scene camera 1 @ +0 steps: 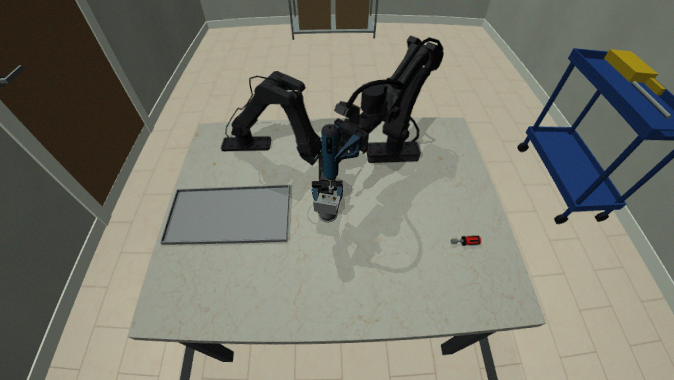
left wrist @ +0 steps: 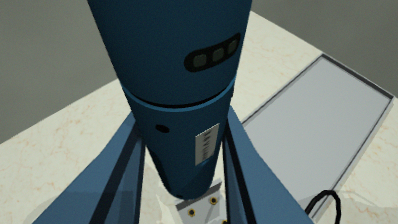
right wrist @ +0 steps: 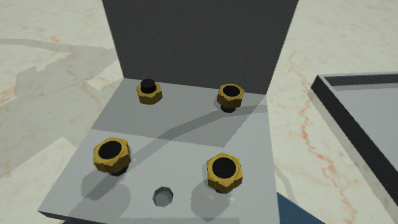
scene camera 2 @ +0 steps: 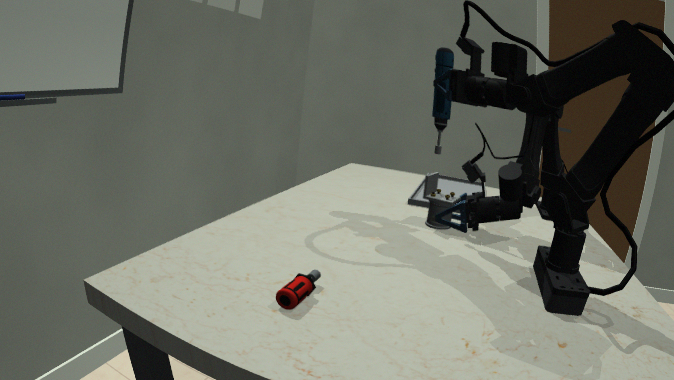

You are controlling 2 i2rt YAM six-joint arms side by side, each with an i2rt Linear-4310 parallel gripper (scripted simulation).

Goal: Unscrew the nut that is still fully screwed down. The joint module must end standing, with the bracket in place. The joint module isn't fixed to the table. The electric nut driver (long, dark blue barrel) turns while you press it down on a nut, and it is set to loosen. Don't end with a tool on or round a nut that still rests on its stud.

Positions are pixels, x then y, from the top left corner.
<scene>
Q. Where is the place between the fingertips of my left gripper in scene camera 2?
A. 440, 84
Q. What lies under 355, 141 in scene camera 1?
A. My left gripper.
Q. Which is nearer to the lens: the red-handled hand driver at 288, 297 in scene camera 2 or the electric nut driver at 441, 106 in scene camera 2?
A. The red-handled hand driver.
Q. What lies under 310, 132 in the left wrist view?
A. A shallow grey tray.
</scene>
